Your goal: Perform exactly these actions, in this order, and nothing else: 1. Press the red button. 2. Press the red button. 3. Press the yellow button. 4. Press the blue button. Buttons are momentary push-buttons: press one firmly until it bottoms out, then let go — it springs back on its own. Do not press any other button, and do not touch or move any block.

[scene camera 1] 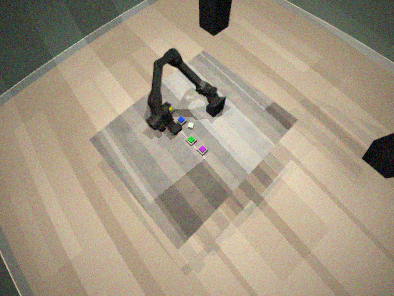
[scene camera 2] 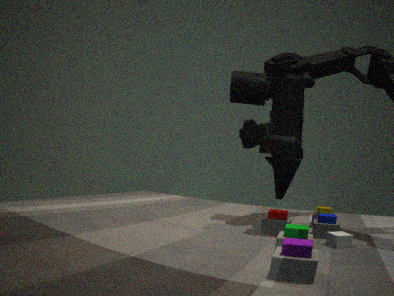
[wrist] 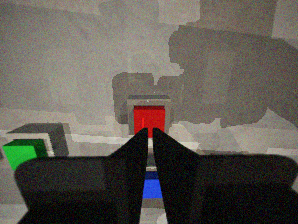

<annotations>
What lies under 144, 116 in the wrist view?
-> A red button.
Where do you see a green button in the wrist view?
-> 24, 149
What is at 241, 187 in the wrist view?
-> The gripper.
</annotations>
